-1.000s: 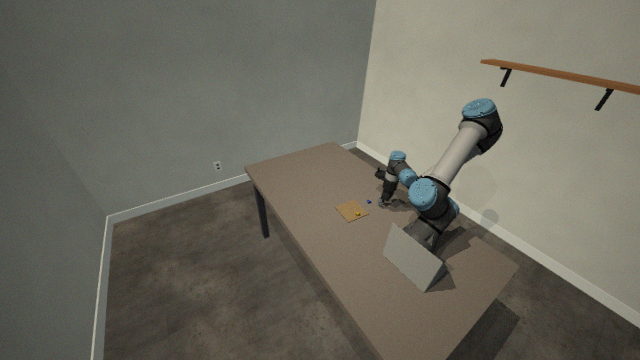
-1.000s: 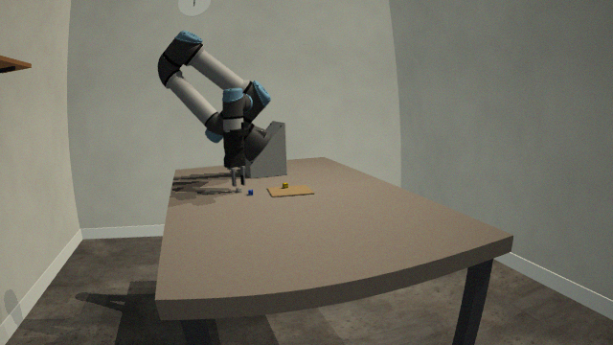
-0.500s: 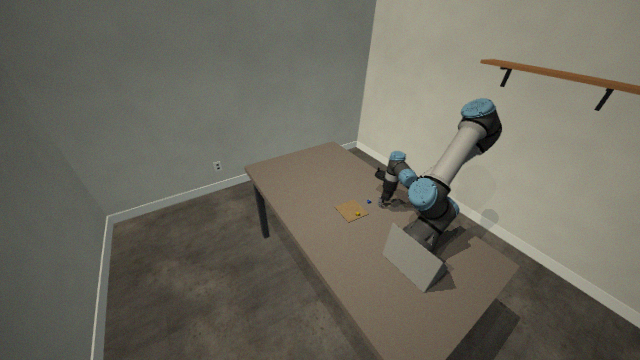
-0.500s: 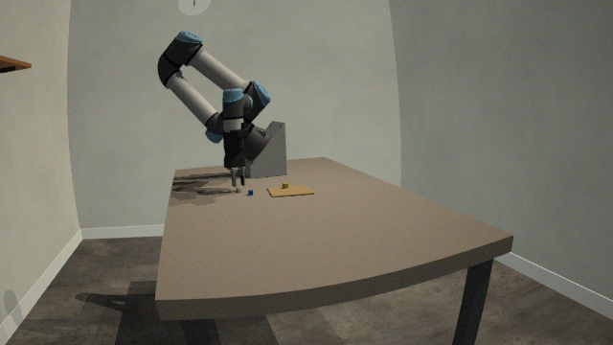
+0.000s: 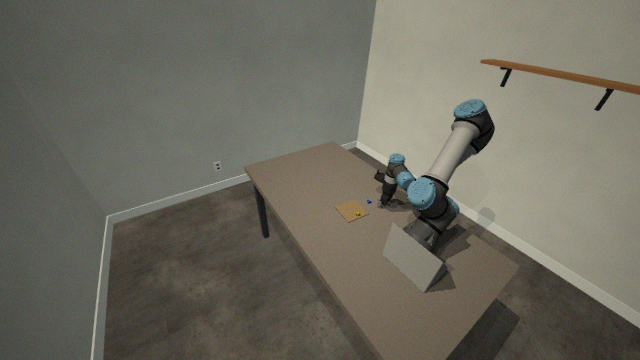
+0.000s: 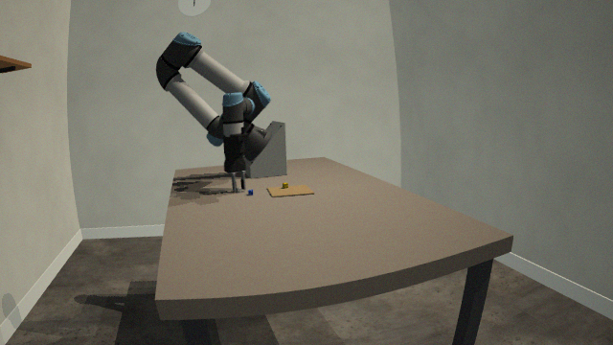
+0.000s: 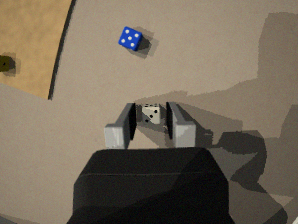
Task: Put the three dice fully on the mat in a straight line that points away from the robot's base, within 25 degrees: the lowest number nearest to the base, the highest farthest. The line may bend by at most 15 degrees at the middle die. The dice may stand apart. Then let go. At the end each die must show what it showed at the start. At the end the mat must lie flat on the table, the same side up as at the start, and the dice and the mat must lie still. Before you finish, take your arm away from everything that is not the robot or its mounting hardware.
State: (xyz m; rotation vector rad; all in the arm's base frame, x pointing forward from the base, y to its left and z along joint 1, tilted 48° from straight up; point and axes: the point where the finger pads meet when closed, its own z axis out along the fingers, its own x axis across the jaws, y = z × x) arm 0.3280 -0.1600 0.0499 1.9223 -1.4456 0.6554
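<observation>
Right now the white die is 20 mm below my hand. Also, from my hand: yellow die (20 mm ahead, 170 mm to the left, 10 mm below); then tan mat (60 mm ahead, 170 mm to the left, 20 mm below); then blue die (60 mm ahead, 30 mm to the left, 20 mm below).
</observation>
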